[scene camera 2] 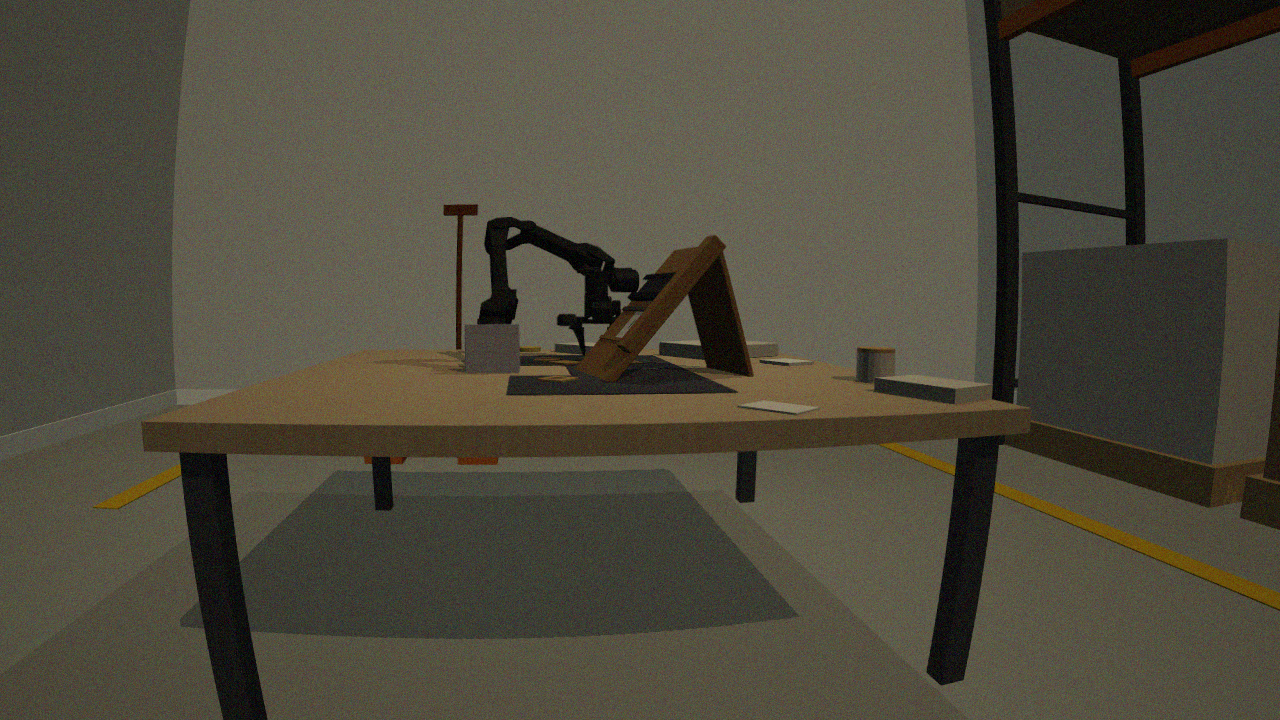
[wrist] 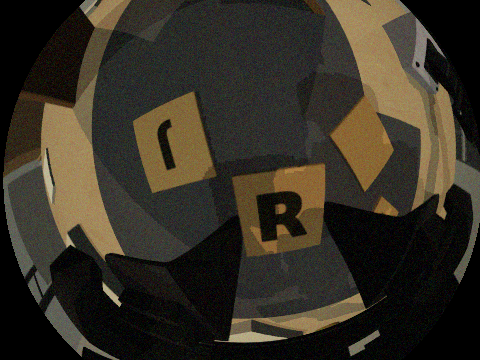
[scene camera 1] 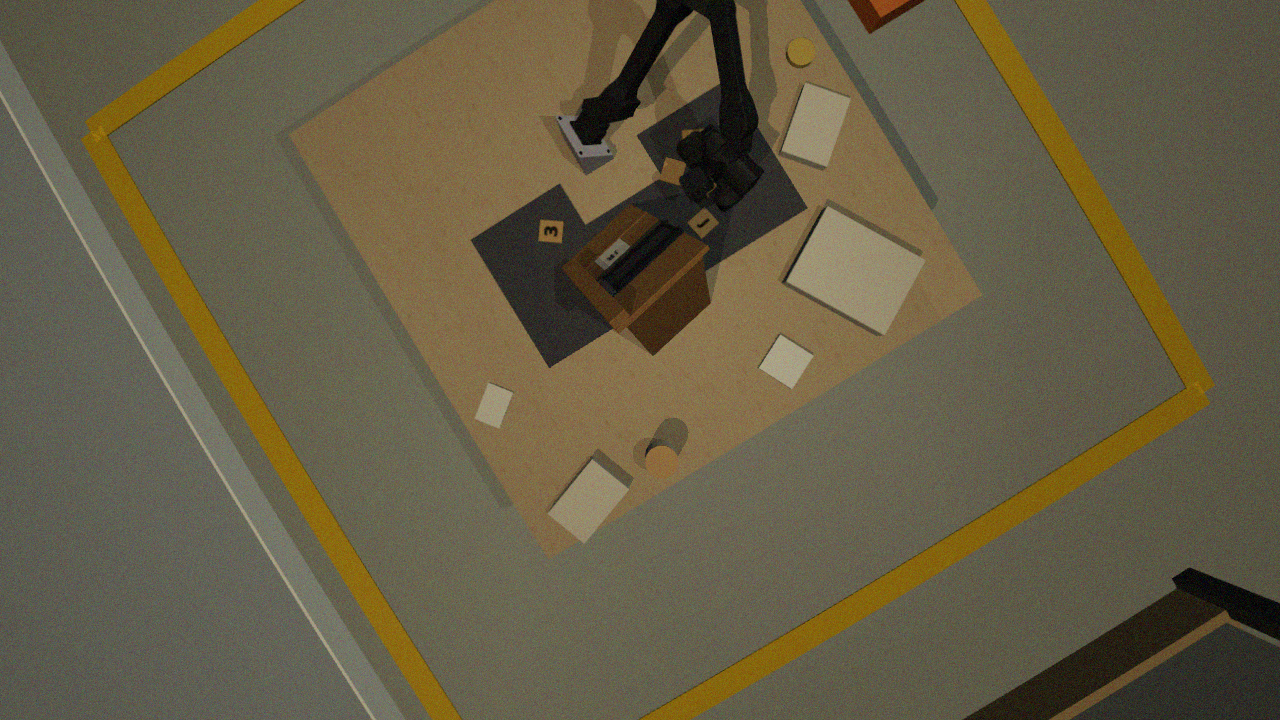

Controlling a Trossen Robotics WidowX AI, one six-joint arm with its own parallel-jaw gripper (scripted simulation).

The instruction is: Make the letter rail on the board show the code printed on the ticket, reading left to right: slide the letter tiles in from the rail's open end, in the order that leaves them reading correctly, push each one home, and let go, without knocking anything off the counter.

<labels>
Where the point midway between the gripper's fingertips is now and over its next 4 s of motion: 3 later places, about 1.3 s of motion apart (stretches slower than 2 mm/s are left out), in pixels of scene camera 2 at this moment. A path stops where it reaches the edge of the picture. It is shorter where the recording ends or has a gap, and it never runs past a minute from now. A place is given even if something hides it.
My gripper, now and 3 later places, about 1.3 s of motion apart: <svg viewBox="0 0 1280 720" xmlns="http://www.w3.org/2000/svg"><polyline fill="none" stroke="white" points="595,355 605,340 625,296 627,289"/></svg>
</labels>
